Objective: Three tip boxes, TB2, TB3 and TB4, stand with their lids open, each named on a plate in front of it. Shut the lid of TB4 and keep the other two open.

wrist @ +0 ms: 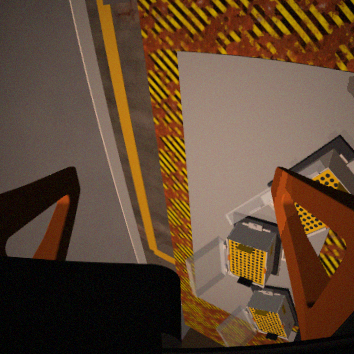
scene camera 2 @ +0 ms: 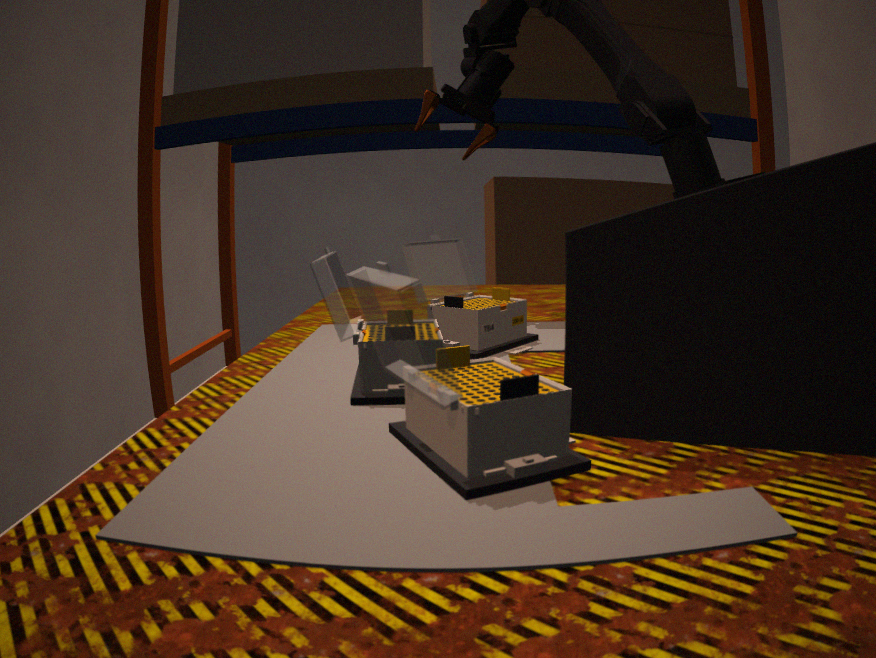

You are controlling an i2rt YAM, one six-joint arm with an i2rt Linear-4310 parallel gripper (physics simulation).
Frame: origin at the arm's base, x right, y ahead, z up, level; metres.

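Seen in the pictures: gripper, fingertip midpoint: (wrist: 175, 177) (scene camera 2: 439, 145).
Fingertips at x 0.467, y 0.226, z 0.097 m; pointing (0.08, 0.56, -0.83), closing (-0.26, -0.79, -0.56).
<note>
A point is followed by its place in that frame.
TB4 (scene camera 2: 475, 327) (wrist: 270, 319) is the far pale box; its name shows on its wall in the scene view. Its clear lid (scene camera 2: 433, 260) (wrist: 237, 327) stands open. The middle box (scene camera 2: 397, 364) (wrist: 247, 257) has its clear lid (wrist: 207, 267) {x 0.074, y 0.417, z -0.113 m} open. The near box (scene camera 2: 506, 432) {x -0.206, y 0.306, z -0.172 m} (wrist: 327, 181) also stands open, with its clear lid (wrist: 250, 206) {x 0.310, y 0.274, z -0.065 m} out to the side. I cannot read which of these two is TB2 or TB3. Yellow perforated racks show inside all three. My gripper (scene camera 2: 440, 143) {x 0.467, y 0.226, z 0.097 m} (wrist: 175, 177) {x 0.467, y 0.226, z 0.097 m} is open and empty, high above the boxes.
The boxes stand on a grey mat (scene camera 2: 269, 488) {x -0.193, y 0.476, z -0.209 m} (wrist: 225, 110) {x 0.378, y 0.367, z -0.209 m} on a striped table. A large dark block (scene camera 2: 708, 318) {x -0.189, y 0.126, z -0.102 m} stands to the right in the scene view. Orange posts (scene camera 2: 152, 212) and a blue beam (scene camera 2: 297, 121) show behind; a brown box (scene camera 2: 524, 233) stands at the back.
</note>
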